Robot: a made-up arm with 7 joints.
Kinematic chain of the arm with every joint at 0, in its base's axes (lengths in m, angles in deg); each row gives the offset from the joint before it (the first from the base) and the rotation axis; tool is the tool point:
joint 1: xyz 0 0 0 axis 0 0.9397 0.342
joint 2: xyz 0 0 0 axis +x
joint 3: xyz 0 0 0 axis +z
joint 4: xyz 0.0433 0 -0.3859 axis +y
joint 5: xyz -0.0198 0 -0.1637 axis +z
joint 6: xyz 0 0 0 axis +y
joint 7: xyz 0 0 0 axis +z
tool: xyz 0 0 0
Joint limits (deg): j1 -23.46..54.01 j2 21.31..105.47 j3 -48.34..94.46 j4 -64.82..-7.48 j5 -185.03..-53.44 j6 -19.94..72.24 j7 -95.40..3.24
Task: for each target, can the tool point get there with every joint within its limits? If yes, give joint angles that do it. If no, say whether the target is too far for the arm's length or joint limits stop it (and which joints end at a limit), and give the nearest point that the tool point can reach.
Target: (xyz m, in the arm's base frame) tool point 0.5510 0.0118 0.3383
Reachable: no: too far | nearest point 0.1725 0.4251 0.2171 | short by 0.573 m
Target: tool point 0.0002 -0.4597 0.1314
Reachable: no: joint limits stop it (at a limit: joint 1, joint 2, joint 3, joint 4) | nearest point -0.3140 0.0111 -0.3987 | short by 0.775 m
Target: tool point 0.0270 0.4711 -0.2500
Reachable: yes | joints -0.10 46.14 79.81 -46.51 -92.54 -0.60 -9.15
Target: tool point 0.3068 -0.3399 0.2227
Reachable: no: joint limits stop it (at a limit: joint 1, joint 2, joint 4) | nearest point 0.3344 0.0513 -0.3784 | short by 0.718 m
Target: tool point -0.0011 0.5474 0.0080
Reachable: yes | joints 38.44 96.20 -7.20 -31.42 -83.13 37.25 -7.31
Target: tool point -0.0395 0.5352 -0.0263
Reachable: yes | joints 15.16 71.69 83.44 -43.50 -97.29 59.41 -81.66
